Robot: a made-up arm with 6 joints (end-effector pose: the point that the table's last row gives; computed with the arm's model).
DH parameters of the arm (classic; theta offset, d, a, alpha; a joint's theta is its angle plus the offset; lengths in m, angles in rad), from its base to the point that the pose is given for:
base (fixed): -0.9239 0 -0.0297 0
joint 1: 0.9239 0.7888 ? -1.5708
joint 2: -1.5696 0 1.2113 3.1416
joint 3: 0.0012 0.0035 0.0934 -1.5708
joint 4: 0 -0.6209 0.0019 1.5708
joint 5: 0 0.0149 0.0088 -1.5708
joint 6: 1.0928 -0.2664 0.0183 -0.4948
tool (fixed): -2.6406 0.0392 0 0
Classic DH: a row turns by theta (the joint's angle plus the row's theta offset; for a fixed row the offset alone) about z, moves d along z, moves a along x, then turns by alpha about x.
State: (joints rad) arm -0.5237 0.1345 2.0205 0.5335 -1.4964 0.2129
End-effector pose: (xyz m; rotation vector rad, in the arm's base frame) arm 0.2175 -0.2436 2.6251 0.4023 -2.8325 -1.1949
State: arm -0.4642 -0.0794 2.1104 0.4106 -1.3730 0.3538
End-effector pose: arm -0.1603 -0.0045 2.6011 -0.5978 2.9396 0.6275
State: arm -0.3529 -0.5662 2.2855 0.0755 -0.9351 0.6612
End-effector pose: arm -1.0285 0.3764 2.1200 -0.5526 2.3418 -0.6480
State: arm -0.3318 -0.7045 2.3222 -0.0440 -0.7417 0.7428
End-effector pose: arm -1.2326 0.4439 1.8735 -0.4622 2.0028 -0.9139
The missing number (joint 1, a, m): 0.2672
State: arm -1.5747 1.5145 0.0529 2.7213 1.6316 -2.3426
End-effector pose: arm 0.0915 -1.4096 0.2726 1.0332 1.0680 -2.4702
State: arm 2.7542 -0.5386 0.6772 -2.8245 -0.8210 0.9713
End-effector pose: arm 0.2661 -0.1564 2.6393 -0.0783 -3.0363 0.1069
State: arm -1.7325 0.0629 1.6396 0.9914 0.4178 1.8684
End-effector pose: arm 0.0041 -0.1573 2.8346 -2.7354 0.0154 0.9102
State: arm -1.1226 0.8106 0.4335 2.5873 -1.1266 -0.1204
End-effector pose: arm 0.7033 -1.7554 1.6002 -1.7714 -0.7818 -0.1025
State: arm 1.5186 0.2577 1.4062 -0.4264 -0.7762 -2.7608
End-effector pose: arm 0.0083 0.9768 2.6726 -0.1494 1.8613 -1.9147
